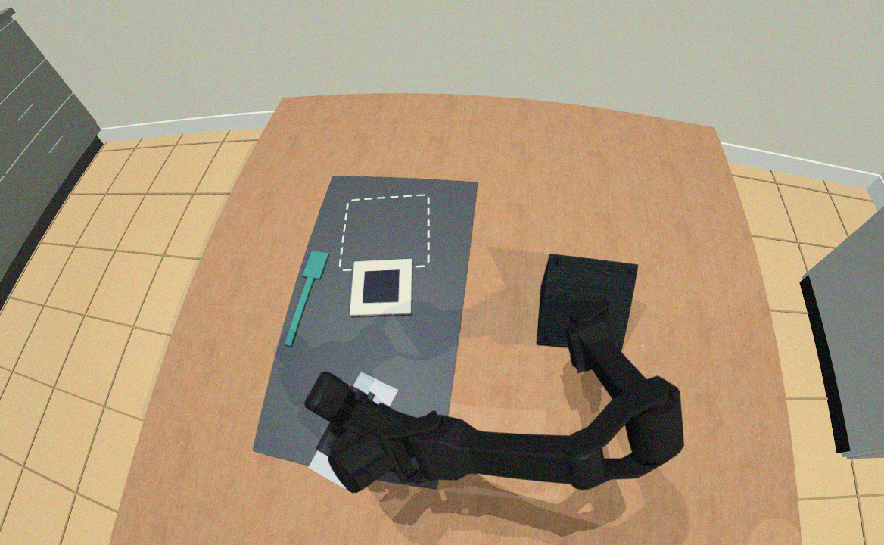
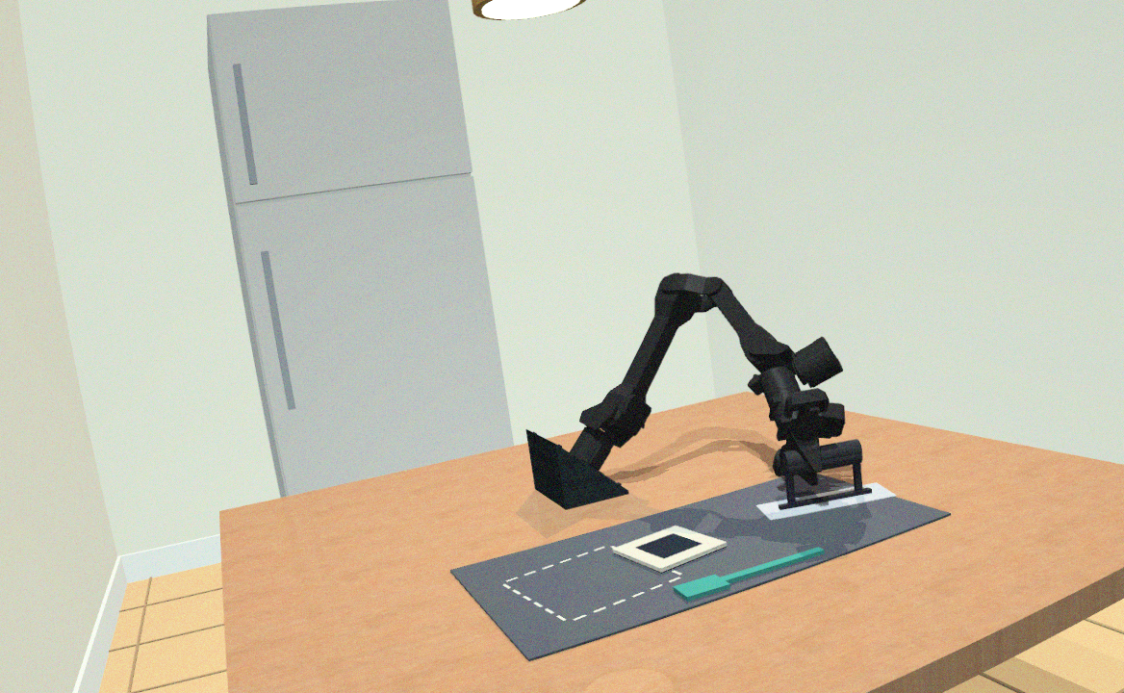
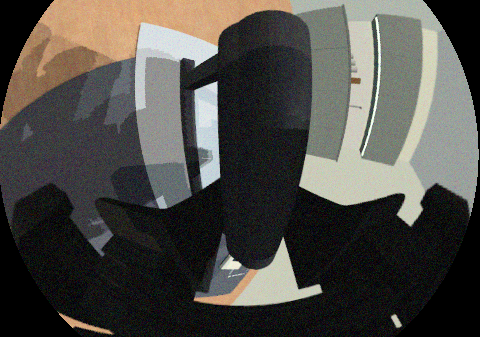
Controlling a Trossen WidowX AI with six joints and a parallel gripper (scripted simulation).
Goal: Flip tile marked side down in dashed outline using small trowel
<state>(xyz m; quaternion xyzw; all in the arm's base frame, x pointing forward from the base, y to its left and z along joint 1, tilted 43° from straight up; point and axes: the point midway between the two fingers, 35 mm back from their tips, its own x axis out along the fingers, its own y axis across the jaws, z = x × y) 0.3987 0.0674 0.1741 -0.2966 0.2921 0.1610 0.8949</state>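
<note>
Right now my gripper tip is 3 cm past the grey mat, 21 cm to the left of it and 7 cm above it. Round my gripper tip: teal flat tool: 10 cm ahead, 25 cm to the right, 4 cm below; trowel: 2 cm behind, 1 cm to the left, 1 cm below; cream tile: 5 cm behind, 25 cm to the right, 4 cm below.
</note>
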